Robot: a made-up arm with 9 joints.
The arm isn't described. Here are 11 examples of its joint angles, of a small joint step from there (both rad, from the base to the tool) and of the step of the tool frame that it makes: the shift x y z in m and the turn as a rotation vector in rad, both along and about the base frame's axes.
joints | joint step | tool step
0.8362 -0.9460 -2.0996 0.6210 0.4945 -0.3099 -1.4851 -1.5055 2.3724 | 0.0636 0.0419 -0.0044 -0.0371 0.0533 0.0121 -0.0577 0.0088 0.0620 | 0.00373 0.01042 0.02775 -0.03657 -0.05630 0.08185
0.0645 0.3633 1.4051 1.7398 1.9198 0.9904 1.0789 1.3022 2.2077 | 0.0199 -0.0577 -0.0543 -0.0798 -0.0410 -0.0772 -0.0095 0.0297 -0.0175 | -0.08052 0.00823 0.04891 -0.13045 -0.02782 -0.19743
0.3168 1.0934 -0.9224 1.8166 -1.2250 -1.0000 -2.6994 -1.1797 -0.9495 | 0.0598 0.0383 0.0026 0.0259 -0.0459 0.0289 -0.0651 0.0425 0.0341 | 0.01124 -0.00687 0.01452 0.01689 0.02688 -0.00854
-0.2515 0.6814 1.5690 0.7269 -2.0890 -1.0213 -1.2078 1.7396 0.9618 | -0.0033 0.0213 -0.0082 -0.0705 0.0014 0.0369 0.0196 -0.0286 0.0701 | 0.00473 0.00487 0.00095 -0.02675 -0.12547 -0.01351
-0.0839 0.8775 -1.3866 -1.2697 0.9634 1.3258 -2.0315 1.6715 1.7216 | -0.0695 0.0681 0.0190 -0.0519 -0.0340 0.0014 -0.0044 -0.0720 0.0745 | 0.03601 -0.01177 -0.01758 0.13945 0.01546 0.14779
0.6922 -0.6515 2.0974 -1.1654 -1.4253 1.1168 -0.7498 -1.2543 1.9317 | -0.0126 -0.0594 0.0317 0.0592 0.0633 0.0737 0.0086 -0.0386 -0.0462 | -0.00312 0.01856 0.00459 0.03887 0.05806 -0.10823
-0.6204 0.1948 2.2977 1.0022 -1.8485 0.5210 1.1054 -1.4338 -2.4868 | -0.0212 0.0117 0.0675 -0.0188 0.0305 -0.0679 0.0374 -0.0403 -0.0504 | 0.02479 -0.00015 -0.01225 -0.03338 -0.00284 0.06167
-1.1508 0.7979 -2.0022 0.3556 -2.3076 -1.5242 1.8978 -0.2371 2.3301 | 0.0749 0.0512 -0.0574 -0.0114 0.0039 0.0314 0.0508 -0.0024 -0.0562 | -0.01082 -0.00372 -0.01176 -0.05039 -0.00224 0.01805
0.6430 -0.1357 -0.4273 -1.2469 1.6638 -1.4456 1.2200 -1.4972 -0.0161 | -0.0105 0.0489 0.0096 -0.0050 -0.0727 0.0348 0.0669 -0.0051 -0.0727 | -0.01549 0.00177 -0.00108 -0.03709 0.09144 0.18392
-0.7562 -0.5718 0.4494 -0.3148 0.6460 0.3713 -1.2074 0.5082 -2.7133 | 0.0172 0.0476 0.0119 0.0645 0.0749 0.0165 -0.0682 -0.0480 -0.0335 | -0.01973 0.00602 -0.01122 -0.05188 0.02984 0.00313
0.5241 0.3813 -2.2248 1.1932 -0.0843 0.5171 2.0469 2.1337 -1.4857 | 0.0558 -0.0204 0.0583 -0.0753 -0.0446 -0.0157 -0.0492 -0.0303 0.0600 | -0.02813 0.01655 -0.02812 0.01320 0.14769 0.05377
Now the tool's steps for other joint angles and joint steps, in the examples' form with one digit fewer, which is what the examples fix.
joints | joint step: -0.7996 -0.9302 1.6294 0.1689 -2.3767 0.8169 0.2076 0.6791 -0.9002 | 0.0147 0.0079 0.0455 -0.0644 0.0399 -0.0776 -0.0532 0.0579 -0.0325
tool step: 0.0298 0.0095 -0.0038 0.0475 -0.0091 0.0127
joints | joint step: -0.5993 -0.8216 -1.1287 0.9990 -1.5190 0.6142 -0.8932 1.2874 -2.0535 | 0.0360 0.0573 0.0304 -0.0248 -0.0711 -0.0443 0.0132 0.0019 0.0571
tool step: -0.0230 -0.0353 0.0046 -0.0323 0.0092 0.0386
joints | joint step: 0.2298 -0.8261 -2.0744 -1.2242 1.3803 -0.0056 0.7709 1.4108 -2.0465 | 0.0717 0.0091 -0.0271 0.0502 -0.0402 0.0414 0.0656 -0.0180 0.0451
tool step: 0.0059 0.0093 -0.0227 -0.1713 0.1782 -0.0583
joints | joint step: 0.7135 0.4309 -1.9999 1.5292 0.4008 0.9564 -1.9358 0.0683 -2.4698 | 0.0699 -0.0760 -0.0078 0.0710 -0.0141 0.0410 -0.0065 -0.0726 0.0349
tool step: -0.0082 -0.0676 -0.0339 -0.2102 0.0572 -0.1281
